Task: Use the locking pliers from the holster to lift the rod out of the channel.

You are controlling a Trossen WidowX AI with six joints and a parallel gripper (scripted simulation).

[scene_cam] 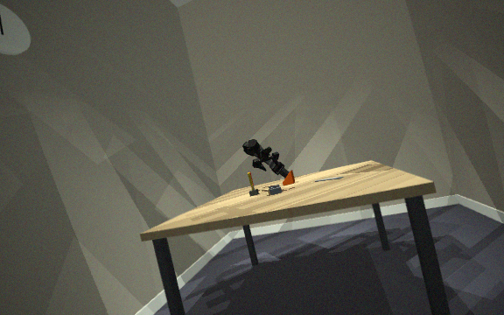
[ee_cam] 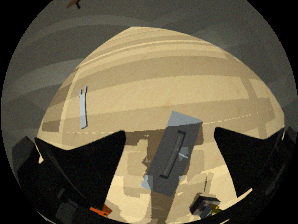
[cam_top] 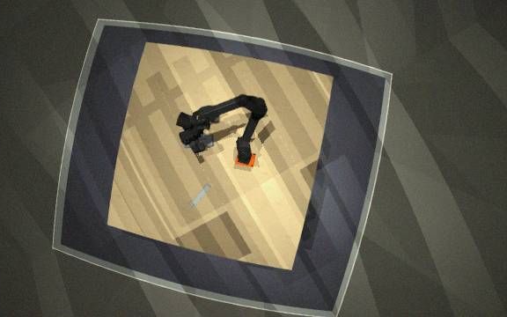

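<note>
The yellow handle is 180 mm to the right of my gripper tip, 50 mm below it and 40 mm behind it. Also, from my gripper tip: dark holster 190 mm to the right, 140 mm below, 70 mm behind; then grey channel block 130 mm below, 20 mm to the right, 10 mm behind; then flat grey forked piece 340 mm to the left, 150 mm below, 90 mm behind.
</note>
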